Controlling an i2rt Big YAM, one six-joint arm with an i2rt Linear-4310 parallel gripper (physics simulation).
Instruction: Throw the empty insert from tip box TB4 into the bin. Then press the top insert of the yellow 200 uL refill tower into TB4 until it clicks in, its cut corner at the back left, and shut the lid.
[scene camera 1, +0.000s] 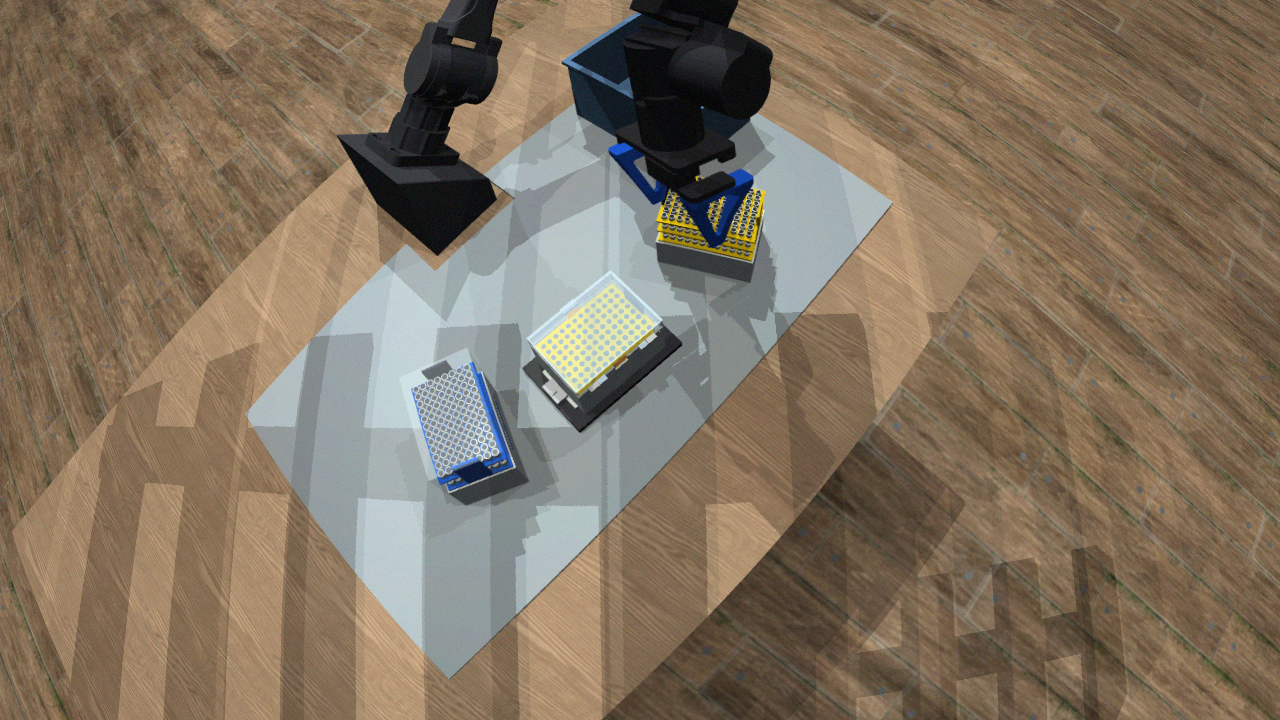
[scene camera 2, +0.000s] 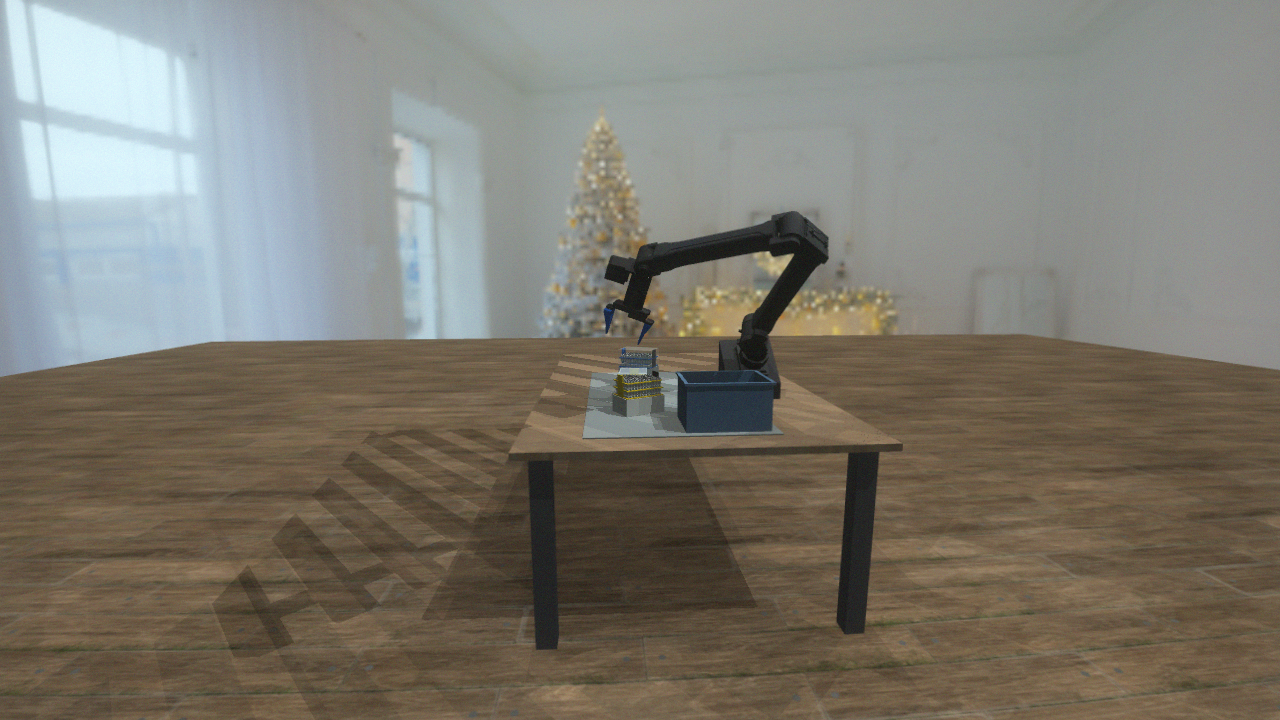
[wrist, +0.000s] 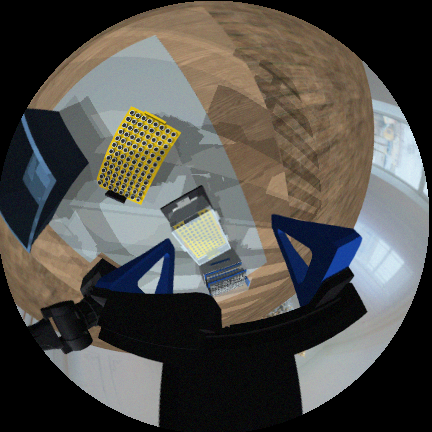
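Note:
The tip box (scene camera 1: 595, 338) (wrist: 202, 237) shows a yellow, holed deck under a clear lid that looks shut. It sits on a black base plate (scene camera 1: 581, 413). I read no TB4 label, and the cut corner cannot be made out. The yellow refill tower (scene camera 1: 750, 228) (scene camera 2: 638, 387) (wrist: 137, 155) stands beside it, with stacked yellow inserts on a grey base. My gripper (scene camera 1: 687, 219) (scene camera 2: 624, 337) (wrist: 219, 232) is open and empty, in the air above the tower's level. The blue bin (scene camera 1: 595, 107) (scene camera 2: 725, 402) (wrist: 65, 155) stands beyond the tower; the arm hides much of its inside in scene view 1.
A blue refill tower (scene camera 1: 456, 420) (scene camera 2: 638, 358) (wrist: 225, 280) stands on the tip box's other side. The arm's black base (scene camera 1: 420, 192) (scene camera 2: 733, 355) is at the table's edge. A grey mat (scene camera 1: 402, 573) (scene camera 2: 597, 427) (wrist: 145, 65) lies under the boxes and bin.

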